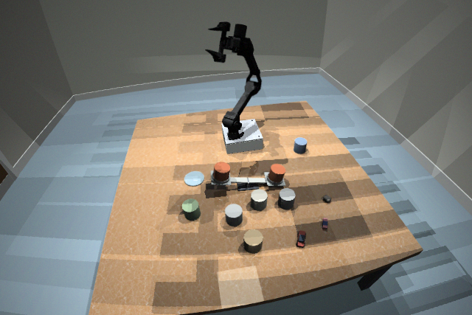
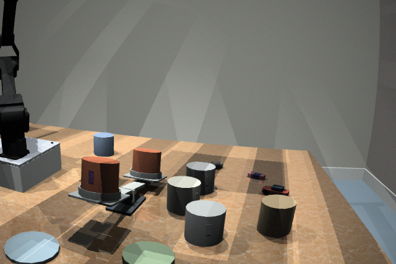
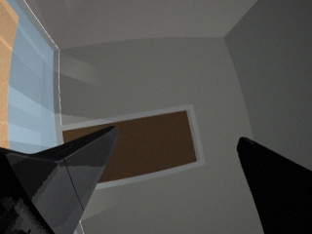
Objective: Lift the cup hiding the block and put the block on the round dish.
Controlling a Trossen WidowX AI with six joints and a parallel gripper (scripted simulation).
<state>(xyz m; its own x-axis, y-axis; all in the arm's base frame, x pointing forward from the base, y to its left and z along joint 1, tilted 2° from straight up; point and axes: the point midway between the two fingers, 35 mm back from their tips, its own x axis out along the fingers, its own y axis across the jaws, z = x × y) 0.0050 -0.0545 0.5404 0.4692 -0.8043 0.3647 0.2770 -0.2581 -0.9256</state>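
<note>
My gripper tip is 58 cm above the teal block, 30 cm short of it and 25 cm to the right of it. From my gripper tip the other things lie so: green cup 59 cm below, 40 cm ahead, 16 cm to the right; then pale blue round dish 62 cm below, 20 cm ahead, 14 cm to the right; then cream cup 59 cm below, 43 cm ahead, 13 cm to the left.
</note>
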